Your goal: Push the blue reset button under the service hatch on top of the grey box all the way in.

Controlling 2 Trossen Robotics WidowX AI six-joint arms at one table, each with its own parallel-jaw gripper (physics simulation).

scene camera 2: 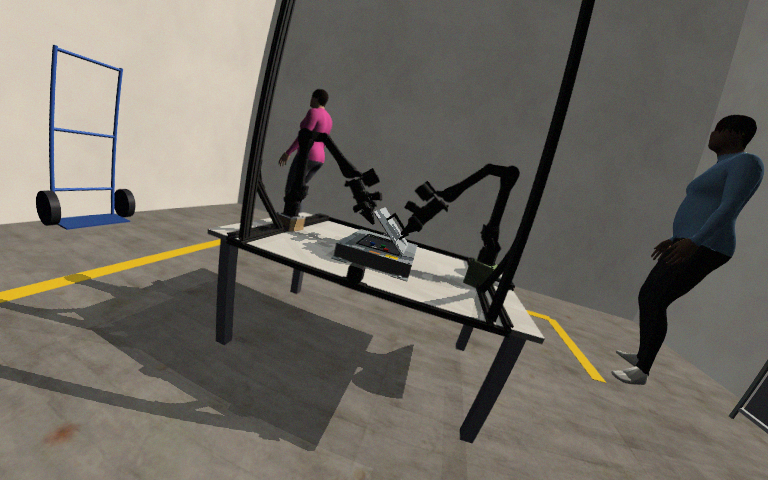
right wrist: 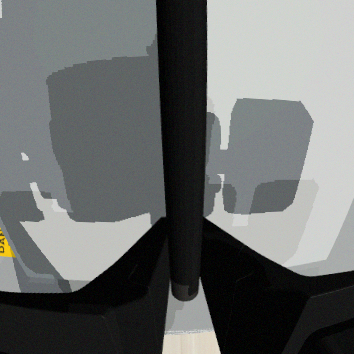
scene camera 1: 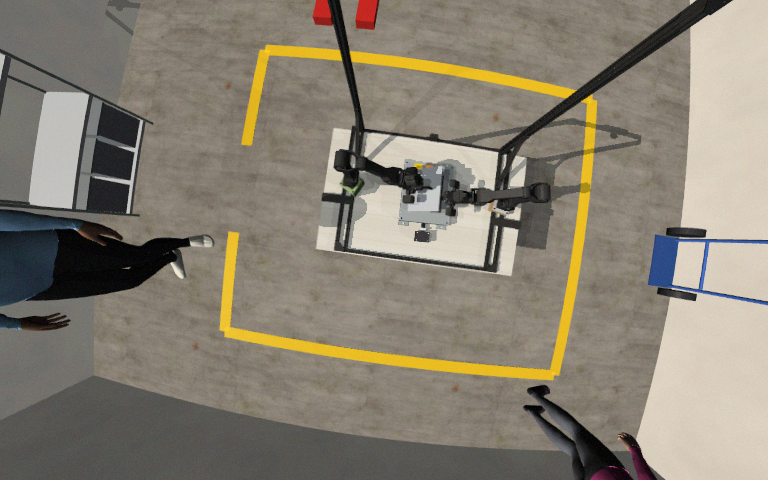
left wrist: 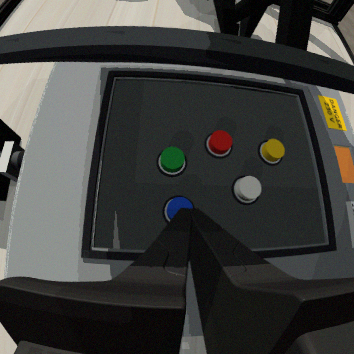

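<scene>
The blue button [left wrist: 178,206] [scene camera 2: 372,243] sits in the dark recessed panel on top of the grey box [left wrist: 45,190] [scene camera 2: 370,260]. My left gripper [left wrist: 187,216] [scene camera 2: 373,220] is shut and empty. In the left wrist view its fingertips overlap the blue button's lower right edge; whether they touch it, and how deep the button sits, I cannot tell. The service hatch [scene camera 2: 391,229] [scene camera 1: 428,198] [right wrist: 280,65] is tilted up, open. My right gripper [right wrist: 180,224] [scene camera 2: 403,234] is shut on the hatch's black bar handle [right wrist: 184,150].
Green [left wrist: 172,159], red [left wrist: 220,142], yellow [left wrist: 273,150] and white [left wrist: 247,188] buttons share the panel. The hatch's edge crosses the top of the left wrist view. A black block [scene camera 1: 421,235] [scene camera 2: 355,273] is beside the box. A green container [scene camera 2: 479,272] stands by the right arm's base.
</scene>
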